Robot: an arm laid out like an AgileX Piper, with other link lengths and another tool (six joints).
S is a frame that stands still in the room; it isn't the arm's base.
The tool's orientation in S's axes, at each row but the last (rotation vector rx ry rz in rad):
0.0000 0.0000 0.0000
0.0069 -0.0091 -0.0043
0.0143 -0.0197 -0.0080
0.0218 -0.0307 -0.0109
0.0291 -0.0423 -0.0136
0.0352 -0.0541 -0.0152
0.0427 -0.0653 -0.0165
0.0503 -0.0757 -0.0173
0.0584 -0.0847 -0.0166
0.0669 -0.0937 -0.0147
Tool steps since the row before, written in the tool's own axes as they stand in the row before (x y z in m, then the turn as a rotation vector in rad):
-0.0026 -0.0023 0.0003 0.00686 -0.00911 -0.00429
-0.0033 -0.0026 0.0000 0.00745 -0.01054 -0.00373
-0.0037 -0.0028 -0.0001 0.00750 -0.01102 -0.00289
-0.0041 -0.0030 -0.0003 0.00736 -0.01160 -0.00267
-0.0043 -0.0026 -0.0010 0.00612 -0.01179 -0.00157
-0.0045 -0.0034 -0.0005 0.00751 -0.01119 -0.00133
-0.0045 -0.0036 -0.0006 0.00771 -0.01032 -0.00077
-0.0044 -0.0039 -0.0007 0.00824 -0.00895 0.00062
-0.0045 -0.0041 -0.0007 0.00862 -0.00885 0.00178
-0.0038 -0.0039 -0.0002 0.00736 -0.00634 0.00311
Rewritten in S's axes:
-0.0026 -0.0023 0.0003 0.00686 -0.00911 -0.00429
-0.0033 -0.0026 0.0000 0.00744 -0.01055 -0.00374
-0.0037 -0.0028 -0.0002 0.00747 -0.01104 -0.00290
-0.0041 -0.0029 -0.0005 0.00732 -0.01162 -0.00270
-0.0043 -0.0025 -0.0013 0.00603 -0.01183 -0.00166
-0.0045 -0.0033 -0.0009 0.00741 -0.01126 -0.00132
-0.0045 -0.0035 -0.0010 0.00759 -0.01041 -0.00071
-0.0044 -0.0038 -0.0012 0.00803 -0.00913 0.00078
-0.0045 -0.0040 -0.0013 0.00831 -0.00910 0.00197
-0.0038 -0.0038 -0.0008 0.00696 -0.00666 0.00335

